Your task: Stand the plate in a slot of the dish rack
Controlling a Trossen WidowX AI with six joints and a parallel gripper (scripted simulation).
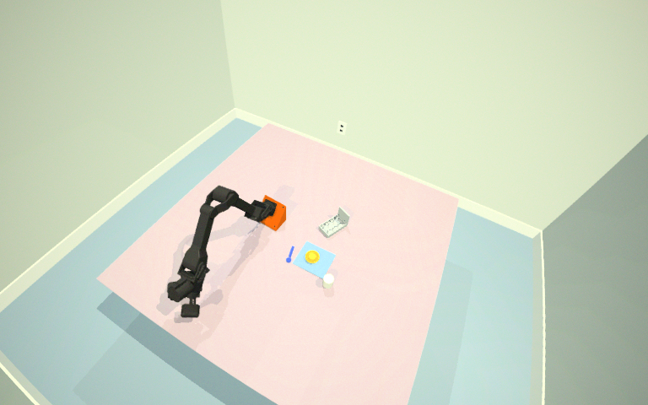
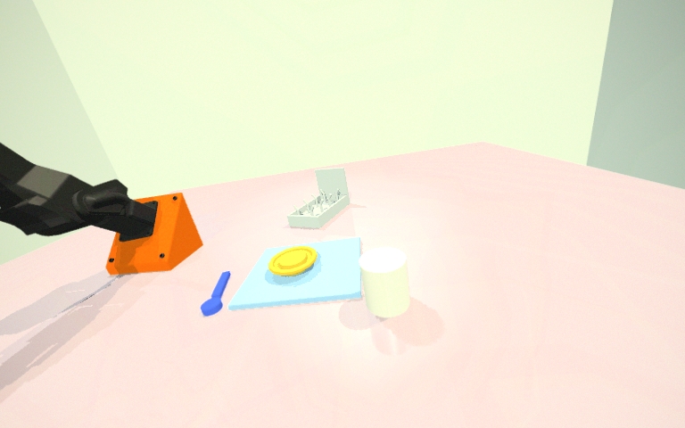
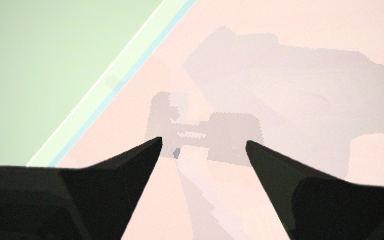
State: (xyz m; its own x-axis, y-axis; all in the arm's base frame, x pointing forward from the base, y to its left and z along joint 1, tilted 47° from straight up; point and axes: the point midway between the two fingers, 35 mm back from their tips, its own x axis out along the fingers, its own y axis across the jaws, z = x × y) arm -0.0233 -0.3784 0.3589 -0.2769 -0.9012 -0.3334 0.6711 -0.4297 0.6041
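Right now the yellow plate is 44 cm to the left of my gripper tip, 32 cm ahead of it and 1 cm above it. Also, from my gripper tip: light blue mat (44 cm to the left, 33 cm ahead); blue spoon (40 cm to the left, 23 cm ahead); cream cup (43 cm ahead, 37 cm to the left, 2 cm above).
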